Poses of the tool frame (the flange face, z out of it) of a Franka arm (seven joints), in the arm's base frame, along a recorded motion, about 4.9 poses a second.
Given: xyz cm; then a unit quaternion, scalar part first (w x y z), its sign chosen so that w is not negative.
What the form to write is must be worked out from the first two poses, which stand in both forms.
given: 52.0 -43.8 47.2 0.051 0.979 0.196 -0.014
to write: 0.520 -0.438 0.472 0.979 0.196 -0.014 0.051
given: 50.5 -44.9 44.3 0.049 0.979 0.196 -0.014
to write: 0.505 -0.449 0.443 0.979 0.196 -0.014 0.049
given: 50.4 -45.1 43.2 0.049 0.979 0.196 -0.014
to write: 0.504 -0.451 0.432 0.979 0.196 -0.014 0.049
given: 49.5 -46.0 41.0 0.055 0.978 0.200 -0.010
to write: 0.495 -0.460 0.410 0.978 0.200 -0.010 0.055
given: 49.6 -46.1 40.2 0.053 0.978 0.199 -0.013
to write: 0.496 -0.461 0.402 0.978 0.199 -0.013 0.053
